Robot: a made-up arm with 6 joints.
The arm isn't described. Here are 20 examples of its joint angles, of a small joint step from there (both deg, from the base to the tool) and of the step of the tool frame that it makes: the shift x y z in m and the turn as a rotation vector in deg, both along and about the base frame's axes.
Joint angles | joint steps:
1: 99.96 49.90 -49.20 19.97 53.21 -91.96 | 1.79 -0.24 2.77 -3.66 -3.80 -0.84
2: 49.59 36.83 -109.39 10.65 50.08 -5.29 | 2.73 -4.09 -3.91 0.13 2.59 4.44
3: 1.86 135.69 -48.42 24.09 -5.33 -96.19 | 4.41 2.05 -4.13 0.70 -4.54 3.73
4: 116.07 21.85 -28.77 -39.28 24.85 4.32 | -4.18 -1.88 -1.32 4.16 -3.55 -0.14
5: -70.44 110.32 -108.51 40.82 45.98 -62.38 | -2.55 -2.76 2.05 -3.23 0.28 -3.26
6: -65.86 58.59 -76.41 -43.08 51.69 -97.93 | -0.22 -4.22 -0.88 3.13 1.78 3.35
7: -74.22 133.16 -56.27 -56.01 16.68 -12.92 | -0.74 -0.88 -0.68 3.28 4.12 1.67
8: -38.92 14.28 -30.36 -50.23 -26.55 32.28 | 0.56 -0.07 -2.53 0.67 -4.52 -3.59
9: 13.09 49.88 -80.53 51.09 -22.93 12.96 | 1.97 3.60 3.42 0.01 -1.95 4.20
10: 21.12 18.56 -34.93 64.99 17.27 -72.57 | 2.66 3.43 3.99 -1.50 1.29 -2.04
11: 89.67 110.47 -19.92 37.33 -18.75 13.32 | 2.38 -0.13 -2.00 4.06 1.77 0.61
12: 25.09 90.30 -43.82 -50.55 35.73 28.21 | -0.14 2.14 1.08 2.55 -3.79 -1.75
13: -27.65 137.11 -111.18 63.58 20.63 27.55 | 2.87 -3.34 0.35 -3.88 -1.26 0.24
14: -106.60 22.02 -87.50 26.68 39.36 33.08 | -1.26 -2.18 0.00 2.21 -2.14 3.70
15: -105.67 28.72 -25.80 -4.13 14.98 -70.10 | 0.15 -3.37 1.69 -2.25 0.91 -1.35
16: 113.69 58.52 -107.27 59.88 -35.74 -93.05 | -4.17 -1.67 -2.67 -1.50 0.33 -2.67
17: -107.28 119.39 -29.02 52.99 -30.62 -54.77 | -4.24 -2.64 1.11 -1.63 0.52 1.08
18: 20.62 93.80 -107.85 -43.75 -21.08 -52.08 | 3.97 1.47 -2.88 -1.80 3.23 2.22
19: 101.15 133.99 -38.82 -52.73 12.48 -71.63 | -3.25 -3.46 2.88 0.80 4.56 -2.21
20: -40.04 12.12 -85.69 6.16 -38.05 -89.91 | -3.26 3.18 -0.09 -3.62 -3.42 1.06
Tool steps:
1: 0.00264 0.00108 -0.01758 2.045 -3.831 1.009
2: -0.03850 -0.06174 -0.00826 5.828 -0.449 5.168
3: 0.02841 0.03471 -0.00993 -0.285 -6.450 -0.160
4: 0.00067 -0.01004 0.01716 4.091 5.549 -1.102
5: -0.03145 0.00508 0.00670 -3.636 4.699 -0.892
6: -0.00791 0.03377 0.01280 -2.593 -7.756 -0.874
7: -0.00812 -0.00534 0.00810 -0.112 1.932 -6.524
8: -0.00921 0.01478 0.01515 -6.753 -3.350 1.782
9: 0.05421 0.01205 -0.02216 2.307 5.186 3.637
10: 0.02436 0.01464 -0.02902 -6.266 5.432 2.979
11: -0.01226 0.01034 0.00285 0.853 1.720 -2.117
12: -0.00039 0.00804 -0.01768 2.268 2.697 1.673
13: 0.00774 0.03805 0.04045 -4.988 -1.463 3.002
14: 0.00872 0.02356 -0.00500 -4.196 -3.397 2.636
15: 0.00149 0.01572 -0.01278 0.244 3.629 0.243
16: 0.01467 -0.03554 0.00787 3.239 -0.474 -7.498
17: -0.02507 0.01454 0.01546 -1.774 -0.093 -3.475
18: -0.00648 0.03167 0.00161 0.258 1.632 2.428
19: 0.02744 -0.01375 0.02470 -2.075 -3.661 -1.917
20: 0.03611 -0.00227 0.01824 -1.022 0.410 -5.898
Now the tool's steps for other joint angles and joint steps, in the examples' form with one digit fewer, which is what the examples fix.
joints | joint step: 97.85 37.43 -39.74 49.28 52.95 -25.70 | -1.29 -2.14 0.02 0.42 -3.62 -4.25
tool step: 0.0047 -0.0075 0.0062 7.20 -1.24 -2.21
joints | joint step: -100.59 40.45 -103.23 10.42 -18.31 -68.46 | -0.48 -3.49 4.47 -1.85 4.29 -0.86
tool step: 0.0033 0.0017 -0.0227 5.43 0.46 -2.77
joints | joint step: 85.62 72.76 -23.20 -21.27 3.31 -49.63 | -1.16 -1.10 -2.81 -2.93 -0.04 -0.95
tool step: 0.0082 0.0100 0.0160 3.67 -3.14 1.52
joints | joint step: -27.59 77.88 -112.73 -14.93 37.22 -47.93 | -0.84 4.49 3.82 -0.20 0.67 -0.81
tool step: 0.0466 -0.0319 -0.0526 3.51 8.43 -1.08
